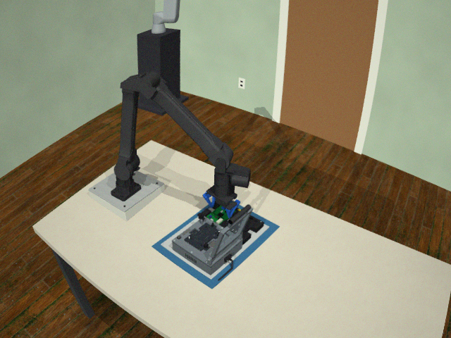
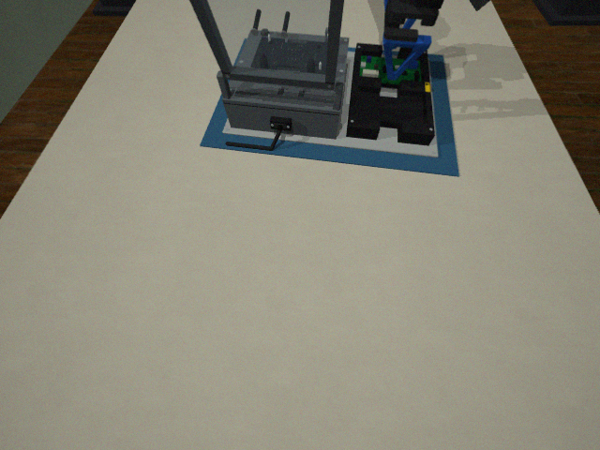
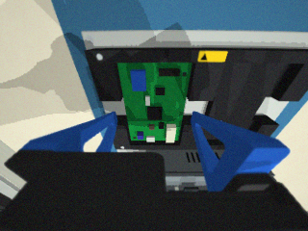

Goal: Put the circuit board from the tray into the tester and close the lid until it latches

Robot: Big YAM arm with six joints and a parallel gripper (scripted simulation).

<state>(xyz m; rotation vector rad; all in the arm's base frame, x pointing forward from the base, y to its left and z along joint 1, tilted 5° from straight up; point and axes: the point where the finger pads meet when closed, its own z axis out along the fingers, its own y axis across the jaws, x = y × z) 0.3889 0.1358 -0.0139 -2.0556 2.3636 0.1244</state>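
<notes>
Now: hand 2 cm above the green circuit board. Also, from my hand: tester lid (16 cm ahead, 19 cm to the right, 14 cm above).
</notes>
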